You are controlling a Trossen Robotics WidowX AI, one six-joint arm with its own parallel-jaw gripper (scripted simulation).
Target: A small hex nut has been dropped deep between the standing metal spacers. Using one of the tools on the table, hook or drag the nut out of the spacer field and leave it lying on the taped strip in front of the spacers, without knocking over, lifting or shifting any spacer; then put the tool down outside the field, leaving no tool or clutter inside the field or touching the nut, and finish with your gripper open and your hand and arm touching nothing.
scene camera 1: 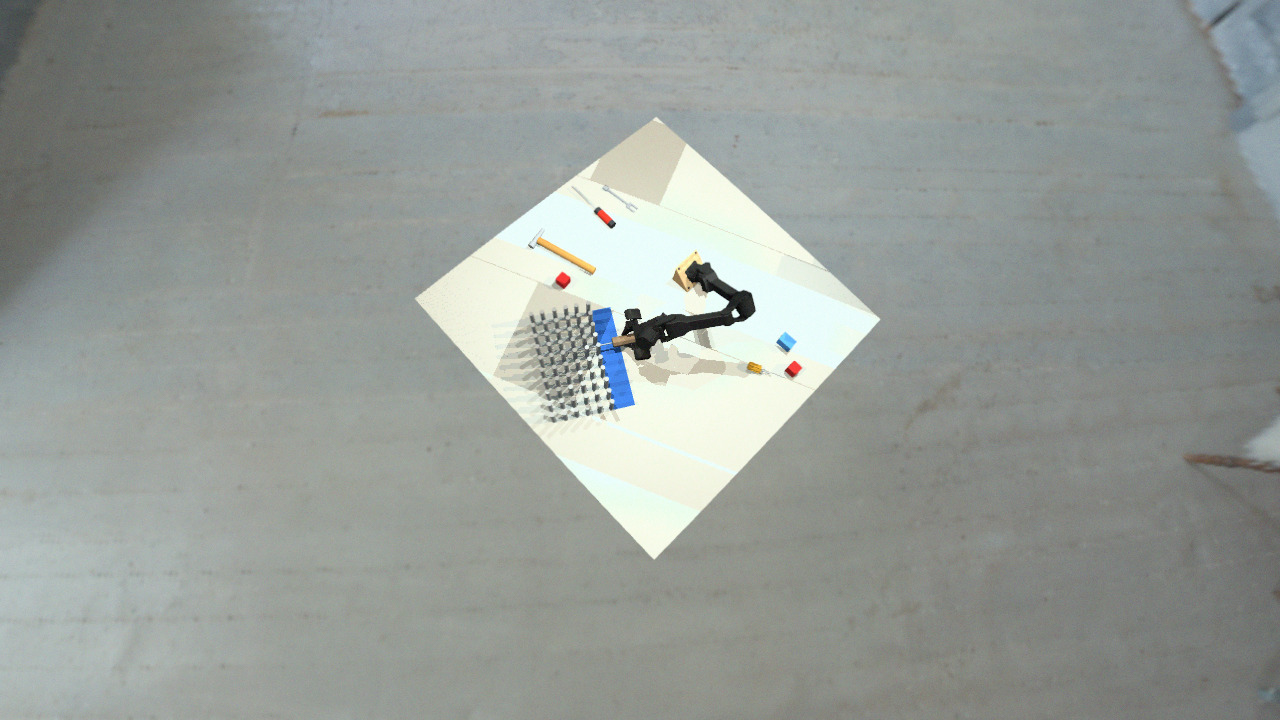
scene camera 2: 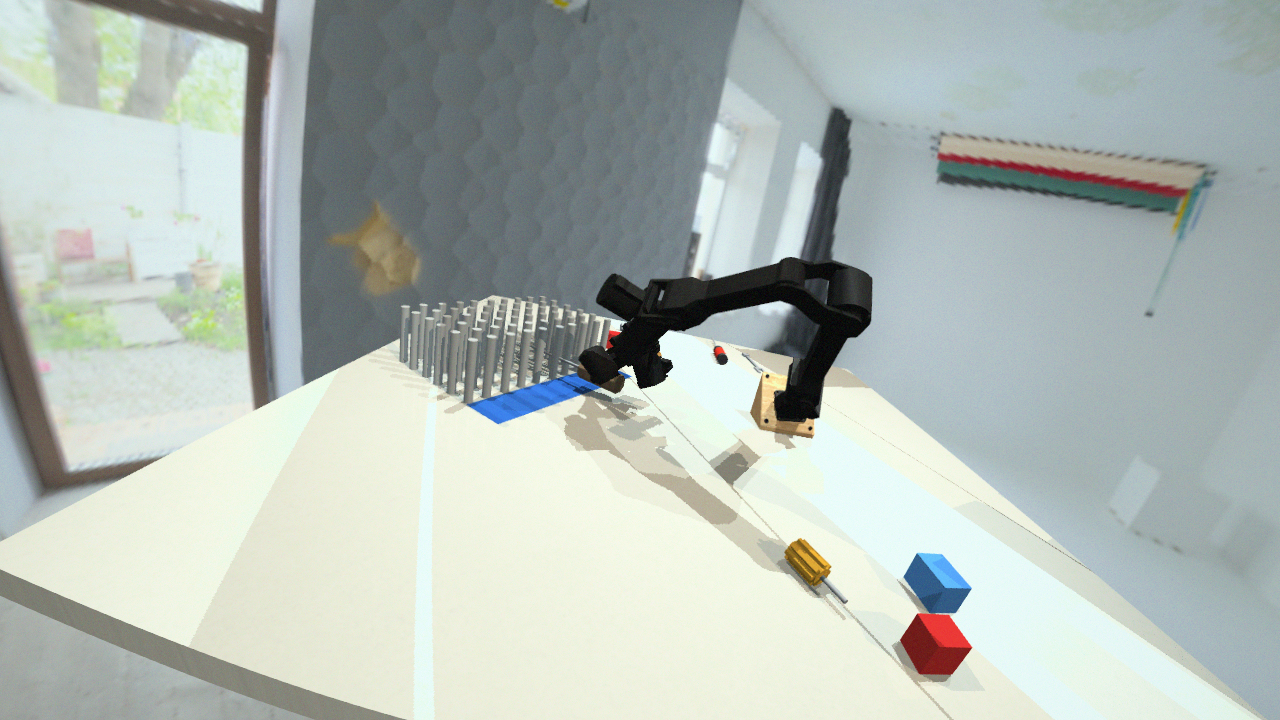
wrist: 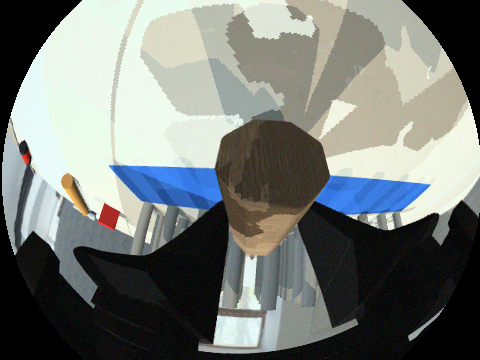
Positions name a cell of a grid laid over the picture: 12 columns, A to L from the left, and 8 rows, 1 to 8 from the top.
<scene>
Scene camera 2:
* gripper: F5
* yellow-handled screwdriver: H7
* red cube: I8
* blue cube: I7
</scene>
